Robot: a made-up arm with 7 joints.
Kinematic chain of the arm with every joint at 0, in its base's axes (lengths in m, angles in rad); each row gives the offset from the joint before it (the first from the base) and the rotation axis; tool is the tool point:
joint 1: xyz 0 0.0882 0 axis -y
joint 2: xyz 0 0.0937 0 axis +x
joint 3: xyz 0 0 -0.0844 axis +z
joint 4: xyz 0 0 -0.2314 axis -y
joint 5: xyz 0 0 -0.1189 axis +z
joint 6: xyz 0 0 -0.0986 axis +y
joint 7: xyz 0 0 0 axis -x
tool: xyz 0 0 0
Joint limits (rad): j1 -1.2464..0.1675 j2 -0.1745..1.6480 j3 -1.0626..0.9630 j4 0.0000..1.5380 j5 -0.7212..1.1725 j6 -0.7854..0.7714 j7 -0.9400..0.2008
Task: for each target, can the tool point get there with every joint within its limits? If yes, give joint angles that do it. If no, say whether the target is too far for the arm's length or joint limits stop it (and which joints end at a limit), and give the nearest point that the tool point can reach.
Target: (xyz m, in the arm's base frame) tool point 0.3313 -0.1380 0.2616
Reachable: no: joint limits stop it (at a limit: joint 1, joint 2, joint 4) | nearest point 0.2044 -0.0213 -0.2617 | short by 0.551 m
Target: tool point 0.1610 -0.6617 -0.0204
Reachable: no: too far | nearest point 0.1518 -0.0612 -0.2634 | short by 0.648 m
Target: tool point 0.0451 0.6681 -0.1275
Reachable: yes | joints -0.8273 1.3538 0.4015 0.6703 0.3309 -0.6576 -0.7953
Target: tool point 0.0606 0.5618 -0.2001
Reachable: yes | joints -0.8630 1.1457 0.3962 1.2675 0.0852 -0.5759 -0.3286
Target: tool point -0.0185 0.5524 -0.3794
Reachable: yes | joints -0.1629 0.7865 -0.1251 0.2018 1.0278 0.4169 -0.5659
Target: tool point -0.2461 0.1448 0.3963
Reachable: no: joint limits stop it (at a limit: joint 1, joint 2, joint 3, joint 4) | nearest point 0.0886 0.4901 0.2207 | short by 0.512 m
